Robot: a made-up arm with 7 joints.
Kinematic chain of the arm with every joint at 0, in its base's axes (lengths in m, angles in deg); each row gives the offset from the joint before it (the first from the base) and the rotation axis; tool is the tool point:
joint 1: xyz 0 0 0.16 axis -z
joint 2: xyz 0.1 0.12 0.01 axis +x
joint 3: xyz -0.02 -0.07 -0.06 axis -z
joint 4: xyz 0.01 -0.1 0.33 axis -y
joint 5: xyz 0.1 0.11 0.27 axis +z
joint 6: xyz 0 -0.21 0.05 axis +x
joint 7: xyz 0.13 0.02 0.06 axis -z
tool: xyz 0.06 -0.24 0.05
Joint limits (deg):
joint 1: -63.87..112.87
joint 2: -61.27..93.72
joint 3: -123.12..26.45
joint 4: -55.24..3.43
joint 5: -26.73..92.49
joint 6: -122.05..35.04
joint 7: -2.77..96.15
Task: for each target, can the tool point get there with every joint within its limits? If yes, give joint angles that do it. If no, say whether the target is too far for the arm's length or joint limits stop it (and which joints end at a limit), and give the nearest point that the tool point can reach.
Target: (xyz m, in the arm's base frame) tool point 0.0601 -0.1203 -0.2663
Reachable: no: joint limits stop it (at a limit: joint 3, joint 4, joint 6) | nearest point 0.1143 -0.2288 -0.4439 | short by 0.215 m
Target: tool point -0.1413 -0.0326 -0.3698
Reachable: no: joint limits stop it (at a limit: joint 1, joint 2, joint 3, joint 4, joint 6) | nearest point -0.2253 -0.0718 -0.4599 | short by 0.129 m
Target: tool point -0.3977 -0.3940 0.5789
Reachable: yes | joints 96.12 40.73 -43.31 -43.08 -13.61 11.59 82.63
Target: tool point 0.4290 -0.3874 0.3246
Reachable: yes | joints 1.59 43.92 8.72 -45.98 55.81 -92.78 79.70
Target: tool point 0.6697 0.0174 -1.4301
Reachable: no: too far | nearest point 0.4554 0.0118 -0.5255 | short by 0.930 m
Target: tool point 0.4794 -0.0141 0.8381
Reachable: yes | joints -41.97 15.18 5.80 -19.12 -16.55 -73.34 33.53
